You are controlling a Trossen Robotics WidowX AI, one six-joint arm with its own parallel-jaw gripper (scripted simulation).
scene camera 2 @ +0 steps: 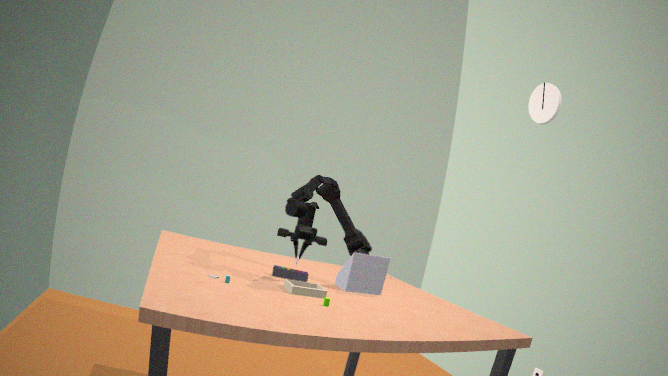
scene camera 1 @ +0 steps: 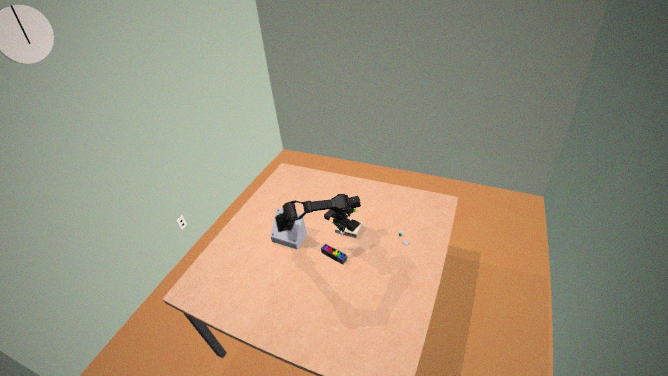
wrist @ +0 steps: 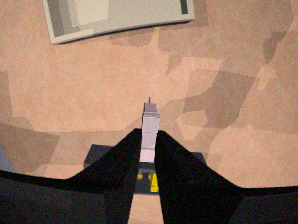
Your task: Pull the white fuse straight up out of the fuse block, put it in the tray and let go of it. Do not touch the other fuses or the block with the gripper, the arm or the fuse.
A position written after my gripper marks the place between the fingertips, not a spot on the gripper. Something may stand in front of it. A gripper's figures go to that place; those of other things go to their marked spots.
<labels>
My gripper [wrist: 148, 136] is 10 cm from the lens. A white fuse [wrist: 150, 117]: 9 cm from the lens.
</labels>
